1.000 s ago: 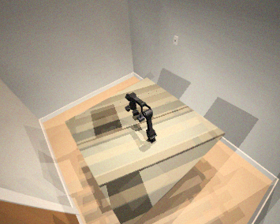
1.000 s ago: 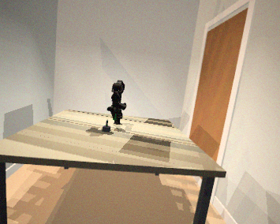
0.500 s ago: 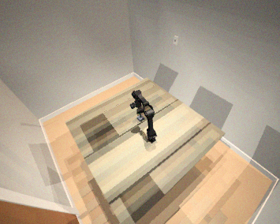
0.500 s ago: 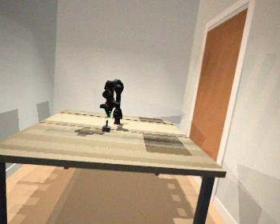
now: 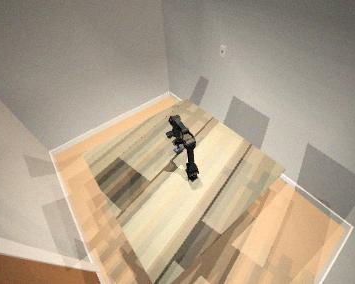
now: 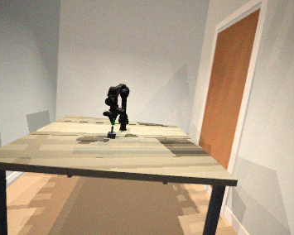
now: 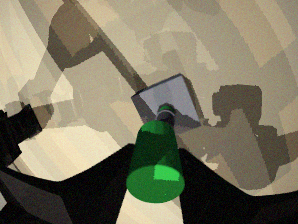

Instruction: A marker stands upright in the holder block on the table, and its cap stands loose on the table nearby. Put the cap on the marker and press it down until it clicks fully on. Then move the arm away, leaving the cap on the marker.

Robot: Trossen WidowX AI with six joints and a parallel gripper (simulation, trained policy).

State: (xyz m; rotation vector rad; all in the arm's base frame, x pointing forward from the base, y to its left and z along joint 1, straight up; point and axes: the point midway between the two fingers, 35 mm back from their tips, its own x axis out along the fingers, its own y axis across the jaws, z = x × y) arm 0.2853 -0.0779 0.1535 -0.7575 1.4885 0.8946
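Right now the holder block is 100 mm below my gripper tip. Also, from my gripper tip: green cap (10 mm above).
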